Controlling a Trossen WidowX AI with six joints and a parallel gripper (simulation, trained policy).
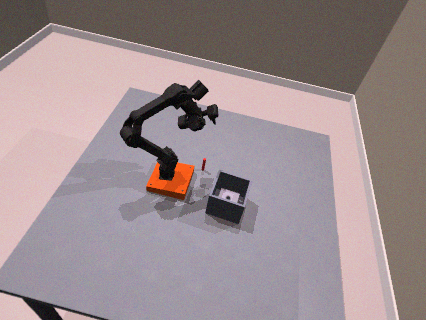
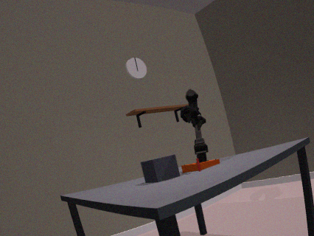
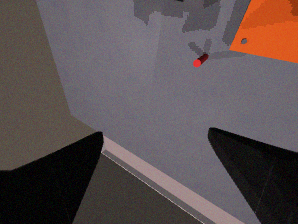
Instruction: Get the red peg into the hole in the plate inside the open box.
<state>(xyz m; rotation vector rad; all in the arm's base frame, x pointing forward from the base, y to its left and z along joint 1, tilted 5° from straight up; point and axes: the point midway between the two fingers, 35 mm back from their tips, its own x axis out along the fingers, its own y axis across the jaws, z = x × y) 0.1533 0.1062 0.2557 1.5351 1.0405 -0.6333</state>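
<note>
Now: gripper tip 2 cm short of the red peg, 2 cm to the left of it and 23 cm above it. Round my gripper tip: plate 15 cm ahead, 22 cm to the right, 23 cm below.
</note>
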